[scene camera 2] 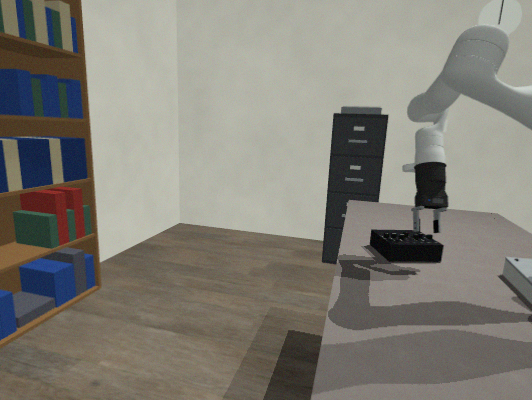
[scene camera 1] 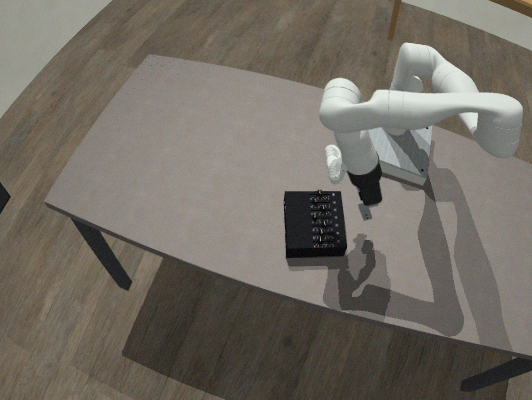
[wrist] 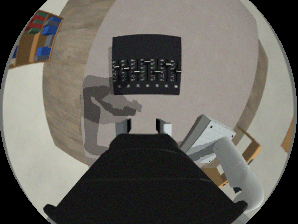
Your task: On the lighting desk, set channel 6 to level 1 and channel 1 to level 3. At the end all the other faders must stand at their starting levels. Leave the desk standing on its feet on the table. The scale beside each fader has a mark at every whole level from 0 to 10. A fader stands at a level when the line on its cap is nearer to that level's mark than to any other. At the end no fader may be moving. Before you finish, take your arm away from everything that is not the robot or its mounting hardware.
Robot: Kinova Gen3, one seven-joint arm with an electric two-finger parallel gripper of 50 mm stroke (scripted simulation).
Path:
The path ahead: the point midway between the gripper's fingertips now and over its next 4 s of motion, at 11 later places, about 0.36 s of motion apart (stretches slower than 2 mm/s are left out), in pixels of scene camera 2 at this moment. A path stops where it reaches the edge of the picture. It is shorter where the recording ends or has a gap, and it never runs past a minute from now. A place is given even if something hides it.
My gripper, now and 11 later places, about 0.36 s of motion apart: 427, 232; 426, 231; 423, 226; 418, 217; 413, 206; 411, 200; 410, 198; 407, 199; 402, 202; 394, 208; 388, 214; 386, 220

